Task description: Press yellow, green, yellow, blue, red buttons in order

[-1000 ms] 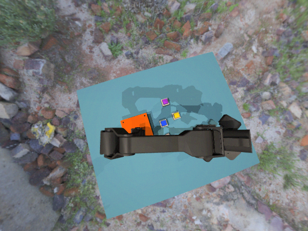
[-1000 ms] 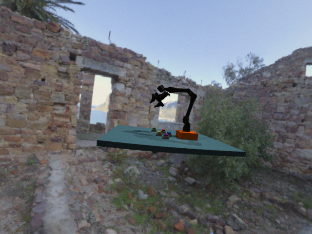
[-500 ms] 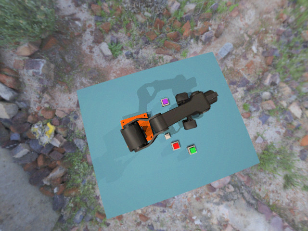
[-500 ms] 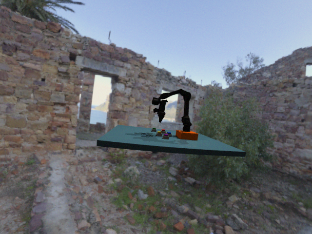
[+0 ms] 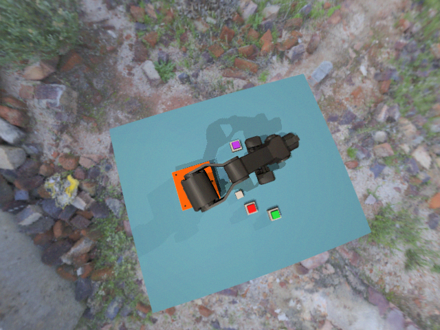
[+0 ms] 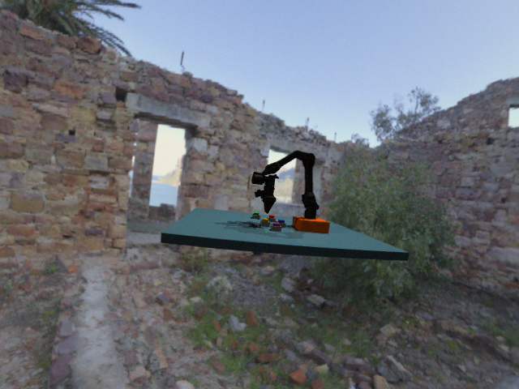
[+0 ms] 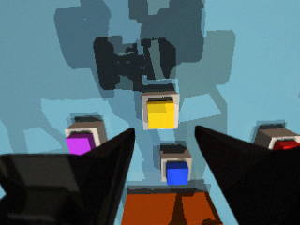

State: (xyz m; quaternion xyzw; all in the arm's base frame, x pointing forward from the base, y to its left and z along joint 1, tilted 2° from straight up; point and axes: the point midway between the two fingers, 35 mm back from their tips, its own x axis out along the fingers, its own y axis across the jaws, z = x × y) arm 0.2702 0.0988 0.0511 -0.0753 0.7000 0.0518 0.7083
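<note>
Now: gripper tip 40 mm above the yellow button. The rest, counted from my gripper tip: purple button: 60 mm behind, 110 mm to the left, 40 mm below; then blue button: 90 mm behind, 40 mm to the right, 40 mm below; then block: 80 mm behind, 130 mm to the right, 70 mm below.
</note>
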